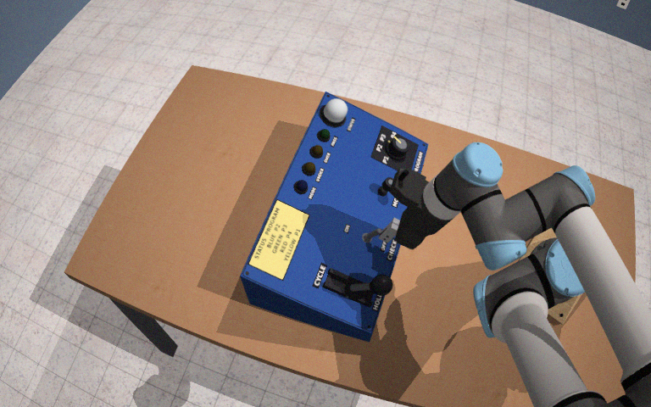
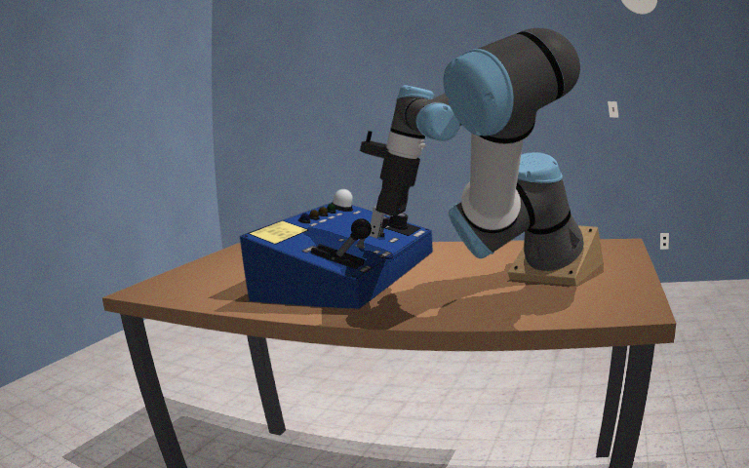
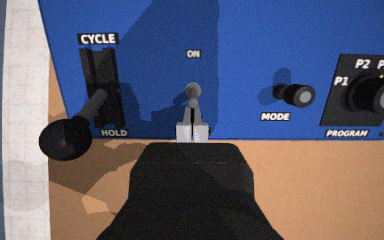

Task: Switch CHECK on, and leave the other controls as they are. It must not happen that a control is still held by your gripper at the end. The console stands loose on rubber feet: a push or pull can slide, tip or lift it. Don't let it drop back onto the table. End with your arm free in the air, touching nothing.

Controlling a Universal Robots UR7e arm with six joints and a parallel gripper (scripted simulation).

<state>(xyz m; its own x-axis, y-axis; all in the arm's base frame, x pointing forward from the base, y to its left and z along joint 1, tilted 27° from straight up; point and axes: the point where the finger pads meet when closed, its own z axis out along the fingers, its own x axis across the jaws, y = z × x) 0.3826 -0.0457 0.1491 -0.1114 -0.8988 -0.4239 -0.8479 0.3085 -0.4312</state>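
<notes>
Now: the blue console 7 cm to the right of my hand, 6 cm ahead of it and 4 cm below it. Also, from my hand: check toggle 3 cm ahead, 2 cm below; mode switch 12 cm to the right, 2 cm ahead, 1 cm below; hold lever 12 cm to the left, 2 cm ahead, 1 cm below.
</notes>
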